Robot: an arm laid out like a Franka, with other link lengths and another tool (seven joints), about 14 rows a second.
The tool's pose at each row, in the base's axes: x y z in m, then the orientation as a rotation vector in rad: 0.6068 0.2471 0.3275 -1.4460 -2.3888 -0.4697; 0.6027 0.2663 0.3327 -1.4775 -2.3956 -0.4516; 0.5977 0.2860 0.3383 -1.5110 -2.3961 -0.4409; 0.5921 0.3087 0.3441 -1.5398 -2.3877 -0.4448; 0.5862 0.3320 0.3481 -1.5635 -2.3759 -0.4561; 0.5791 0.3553 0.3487 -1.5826 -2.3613 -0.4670; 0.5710 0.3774 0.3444 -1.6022 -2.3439 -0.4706; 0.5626 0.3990 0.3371 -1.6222 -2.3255 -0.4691; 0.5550 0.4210 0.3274 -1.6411 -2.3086 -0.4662; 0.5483 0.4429 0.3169 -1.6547 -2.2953 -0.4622; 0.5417 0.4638 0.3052 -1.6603 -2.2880 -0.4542
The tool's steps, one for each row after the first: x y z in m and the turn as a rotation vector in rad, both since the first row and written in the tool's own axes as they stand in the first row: 0.0192 0.0053 0.0039 -0.0008 -0.0250 0.0150; 0.0393 0.0102 0.0078 -0.0056 -0.0448 0.0327; 0.0622 0.0158 0.0129 -0.0160 -0.0524 0.0504; 0.0850 0.0212 0.0198 -0.0285 -0.0535 0.0661; 0.1068 0.0251 0.0299 -0.0385 -0.0505 0.0810; 0.1260 0.0270 0.0440 -0.0434 -0.0475 0.0984; 0.1437 0.0281 0.0606 -0.0449 -0.0453 0.1172; 0.1604 0.0298 0.0795 -0.0457 -0.0442 0.1349; 0.1762 0.0322 0.0989 -0.0448 -0.0431 0.1485; 0.1907 0.0341 0.1190 -0.0398 -0.0428 0.1559
